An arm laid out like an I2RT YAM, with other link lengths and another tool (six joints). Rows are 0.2 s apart.
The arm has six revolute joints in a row. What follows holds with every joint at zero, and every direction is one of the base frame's. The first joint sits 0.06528 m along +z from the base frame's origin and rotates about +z. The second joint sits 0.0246 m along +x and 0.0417 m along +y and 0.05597 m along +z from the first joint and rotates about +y. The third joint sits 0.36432 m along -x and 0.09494 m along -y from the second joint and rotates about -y. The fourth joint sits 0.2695 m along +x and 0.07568 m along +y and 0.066 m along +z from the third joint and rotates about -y. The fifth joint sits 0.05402 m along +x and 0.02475 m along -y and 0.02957 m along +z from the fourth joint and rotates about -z. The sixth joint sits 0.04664 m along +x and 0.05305 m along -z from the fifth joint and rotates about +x. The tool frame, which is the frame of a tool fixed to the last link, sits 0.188 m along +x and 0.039 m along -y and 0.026 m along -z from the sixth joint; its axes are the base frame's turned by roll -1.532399, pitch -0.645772 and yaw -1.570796 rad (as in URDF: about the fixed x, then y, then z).
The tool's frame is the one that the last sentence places.
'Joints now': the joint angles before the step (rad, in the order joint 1, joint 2, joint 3, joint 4, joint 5, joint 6). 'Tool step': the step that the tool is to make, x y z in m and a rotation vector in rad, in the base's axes. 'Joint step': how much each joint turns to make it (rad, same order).
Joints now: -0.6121, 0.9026, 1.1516, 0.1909, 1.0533, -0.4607
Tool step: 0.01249, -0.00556, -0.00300, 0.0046, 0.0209, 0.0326
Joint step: -0.0004, 0.0115, -0.0055, -0.0130, -0.0334, 0.0119
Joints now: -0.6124, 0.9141, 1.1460, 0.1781, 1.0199, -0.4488
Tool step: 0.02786, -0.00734, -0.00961, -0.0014, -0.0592, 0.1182
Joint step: 0.0005, 0.0019, -0.0135, -0.0441, -0.0973, 0.1315
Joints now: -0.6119, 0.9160, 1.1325, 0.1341, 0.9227, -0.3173
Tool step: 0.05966, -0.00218, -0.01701, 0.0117, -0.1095, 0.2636
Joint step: -0.0005, -0.0112, -0.0368, -0.0492, -0.2300, 0.2172
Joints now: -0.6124, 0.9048, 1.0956, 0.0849, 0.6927, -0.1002
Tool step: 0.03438, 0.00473, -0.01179, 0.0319, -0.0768, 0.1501
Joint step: -0.0012, -0.0036, -0.0215, -0.0153, -0.1285, 0.1318
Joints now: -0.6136, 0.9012, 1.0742, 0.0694, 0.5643, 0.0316
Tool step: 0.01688, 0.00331, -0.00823, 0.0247, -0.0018, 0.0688
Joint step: 0.0001, 0.0035, -0.0023, -0.0282, -0.0622, 0.0418
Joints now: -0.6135, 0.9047, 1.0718, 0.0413, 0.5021, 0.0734
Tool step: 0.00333, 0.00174, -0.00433, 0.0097, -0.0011, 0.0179
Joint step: 0.0000, -0.0037, -0.0066, -0.0083, -0.0158, 0.0136
